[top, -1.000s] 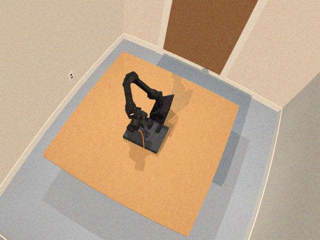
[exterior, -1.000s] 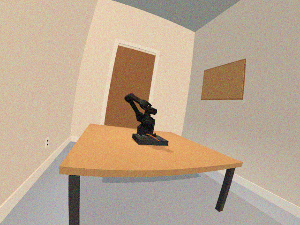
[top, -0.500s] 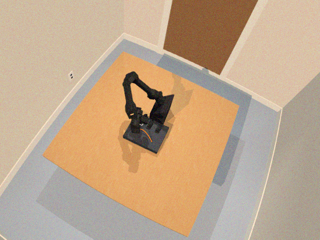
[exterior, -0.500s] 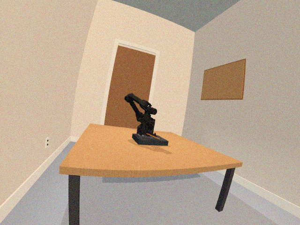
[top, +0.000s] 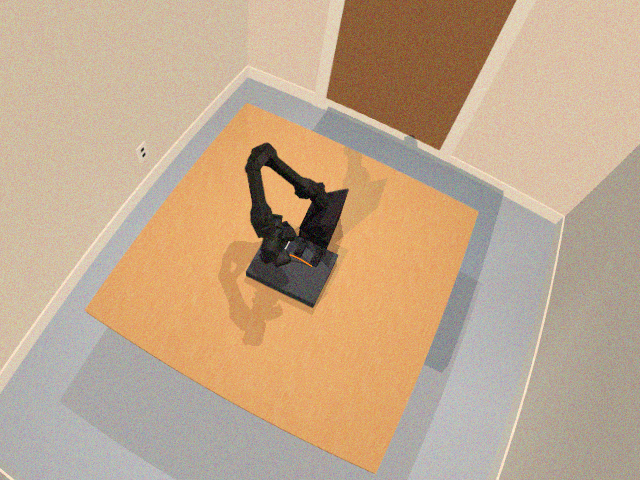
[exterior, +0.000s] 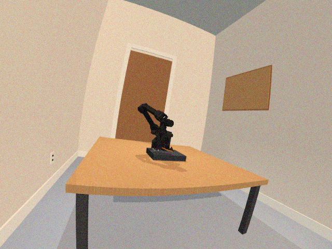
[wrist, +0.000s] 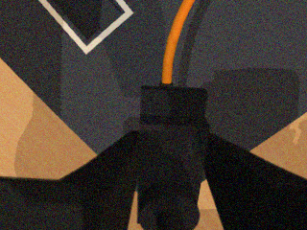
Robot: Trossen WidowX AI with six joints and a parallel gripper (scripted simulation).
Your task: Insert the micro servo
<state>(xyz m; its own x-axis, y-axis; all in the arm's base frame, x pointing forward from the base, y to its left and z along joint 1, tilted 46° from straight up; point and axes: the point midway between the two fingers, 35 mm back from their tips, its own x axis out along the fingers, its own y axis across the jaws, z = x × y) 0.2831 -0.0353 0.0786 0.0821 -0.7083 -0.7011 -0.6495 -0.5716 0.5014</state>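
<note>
The deck is 10 cm below my gripper tip, 7 cm to the left of it and 1 cm ahead of it.
</note>
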